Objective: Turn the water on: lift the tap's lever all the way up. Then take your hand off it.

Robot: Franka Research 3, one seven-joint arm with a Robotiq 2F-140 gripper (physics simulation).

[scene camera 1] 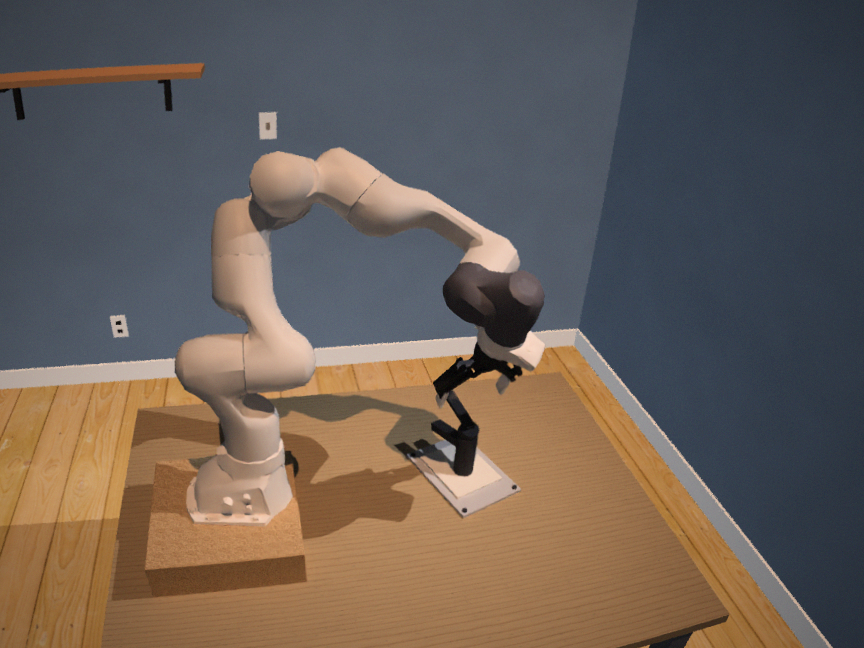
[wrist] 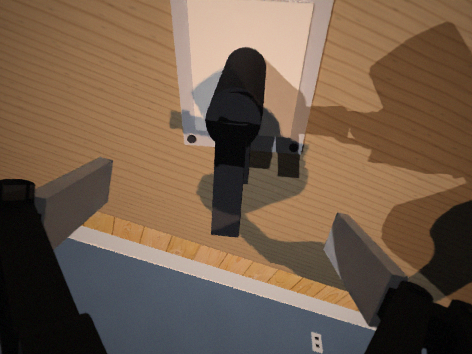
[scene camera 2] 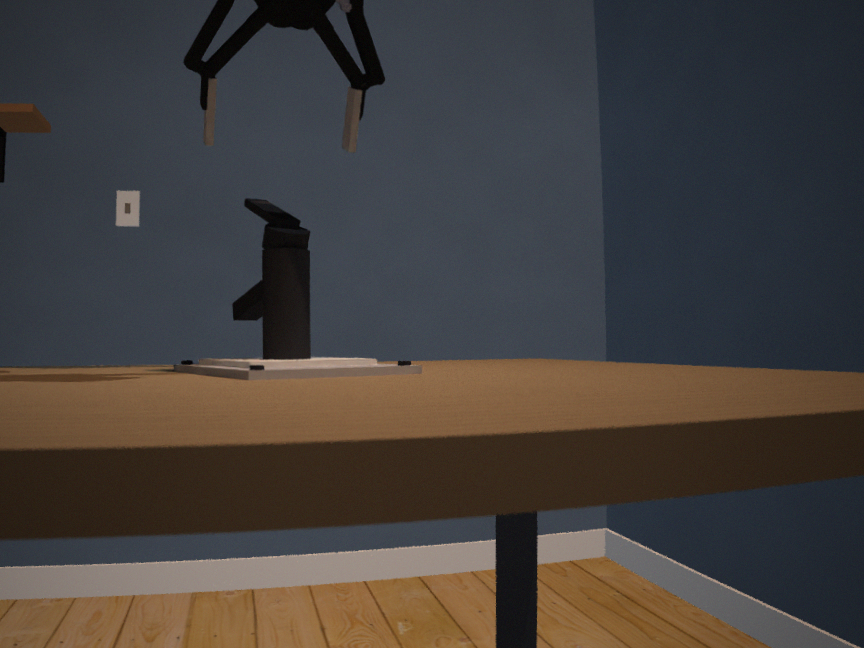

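The black tap [scene camera 1: 465,453] [scene camera 2: 286,299] [wrist: 245,75] stands upright on its plate, with its spout [scene camera 1: 444,430] [scene camera 2: 248,302] pointing the same way as the lever. The tap's lever [scene camera 1: 458,411] [scene camera 2: 270,209] [wrist: 228,190] slants upward from the tap's head, its free end raised well above the spout. My gripper [scene camera 1: 472,392] [scene camera 2: 279,147] [wrist: 223,207] is wide open and empty. In the second scene view its fingertips are above the lever with a visible gap. In the wrist view the fingers are far apart on both sides of the lever, not touching it.
The tap's grey base plate [scene camera 1: 486,501] [scene camera 2: 334,373] [wrist: 318,40] lies on the wooden table [scene camera 1: 572,544] [scene camera 2: 558,404] [wrist: 75,90]. The arm's base stands on a brown block [scene camera 1: 223,554] at the table's left. A wall shelf [scene camera 1: 104,73] hangs at the upper left.
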